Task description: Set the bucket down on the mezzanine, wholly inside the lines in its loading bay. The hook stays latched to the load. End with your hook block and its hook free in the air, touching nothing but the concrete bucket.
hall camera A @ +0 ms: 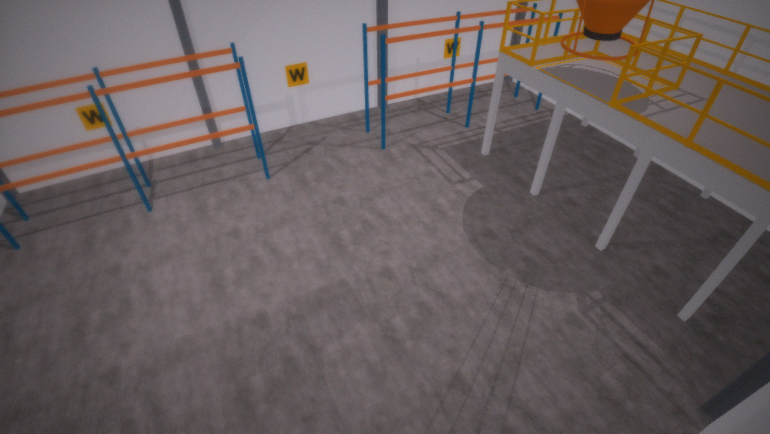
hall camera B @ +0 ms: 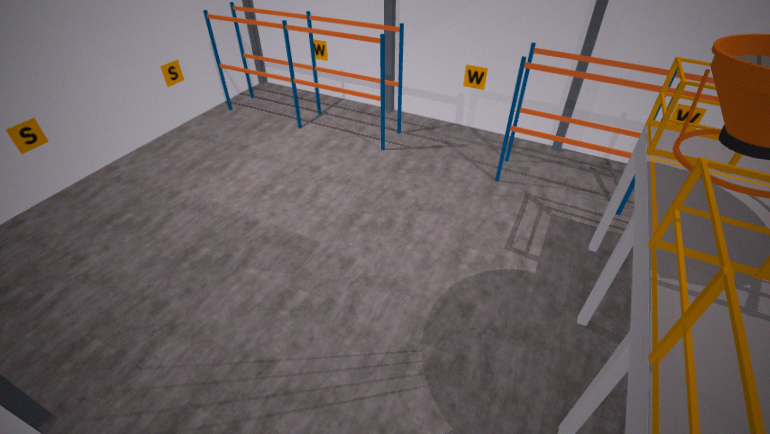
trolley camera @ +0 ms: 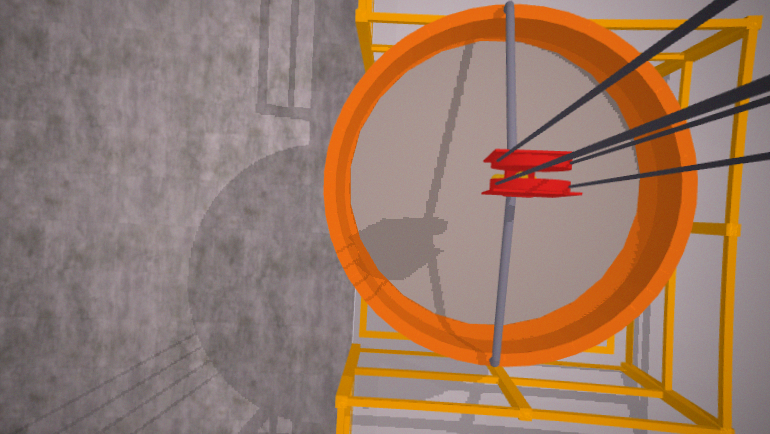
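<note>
The orange concrete bucket [hall camera A: 612,16] [hall camera B: 741,97] [trolley camera: 337,177] hangs upright over the mezzanine [hall camera A: 593,115] [hall camera B: 717,377] [trolley camera: 754,323]. Its lower ring [hall camera A: 566,52] [hall camera B: 677,153] is above the deck in both hall views, with a shadow on the deck beneath. In the trolley view its left rim overlaps the deck edge. Yellow loading bay lines [trolley camera: 380,335] show below the bucket; the rest are hidden by it. My red hook block with its hook [trolley camera: 520,175] is over the bucket and holds its grey bail [trolley camera: 504,269]. The hook is mostly hidden under the block.
Yellow railings [hall camera A: 706,110] [hall camera B: 684,312] [trolley camera: 730,301] stand around the loading bay on the right, top and bottom sides in the trolley view. Blue and orange racks [hall camera A: 383,97] [hall camera B: 382,91] stand along the wall. White columns [hall camera A: 625,199] [hall camera B: 609,280] carry the deck.
</note>
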